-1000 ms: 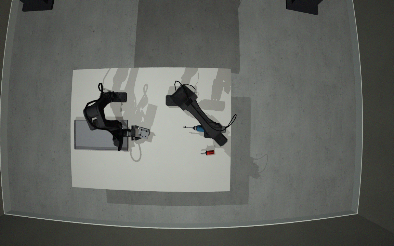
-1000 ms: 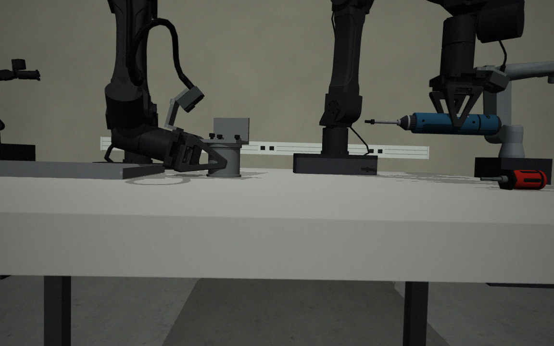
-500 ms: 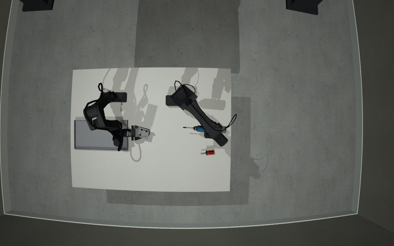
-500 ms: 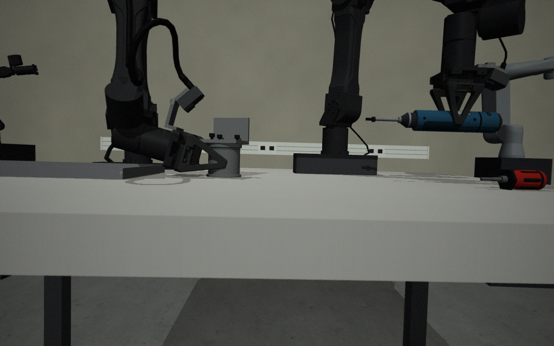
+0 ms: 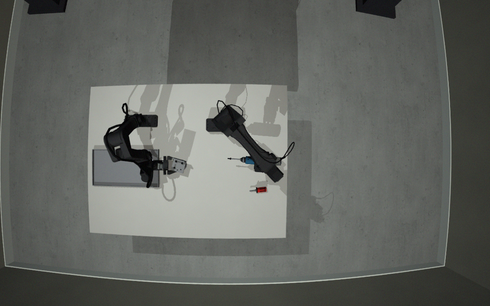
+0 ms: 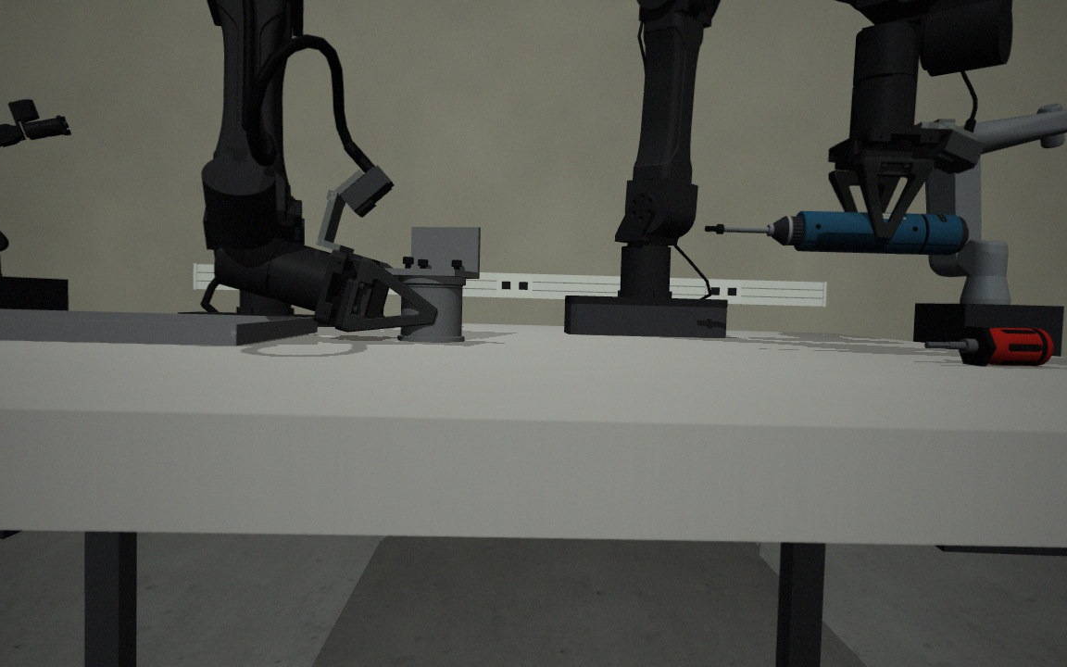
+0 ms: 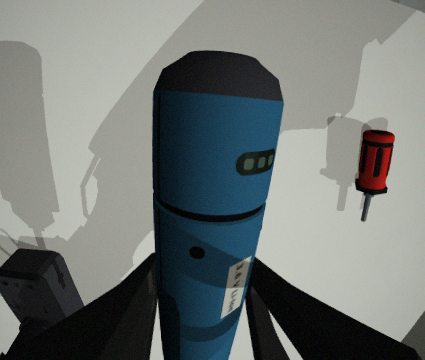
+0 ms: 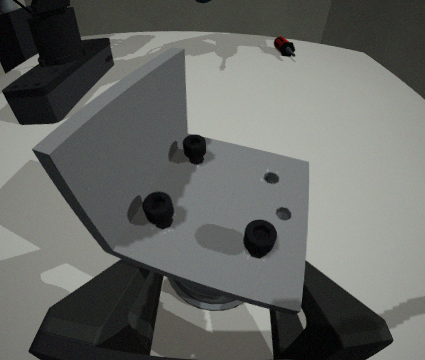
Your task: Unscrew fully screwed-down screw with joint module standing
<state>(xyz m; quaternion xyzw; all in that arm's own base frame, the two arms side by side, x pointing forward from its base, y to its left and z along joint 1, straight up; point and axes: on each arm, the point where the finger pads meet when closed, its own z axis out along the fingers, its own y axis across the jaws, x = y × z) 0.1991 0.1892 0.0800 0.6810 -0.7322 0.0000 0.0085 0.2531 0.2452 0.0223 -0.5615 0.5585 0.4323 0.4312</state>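
Right now the joint module is right at my right hand. From my right hand the other things lie so: flat grey plate 40 mm ahead, 340 mm to the right, 20 mm below; grey l-shaped bracket 50 mm above; screwdriver bit 60 mm behind, 300 mm to the left, 90 mm above.
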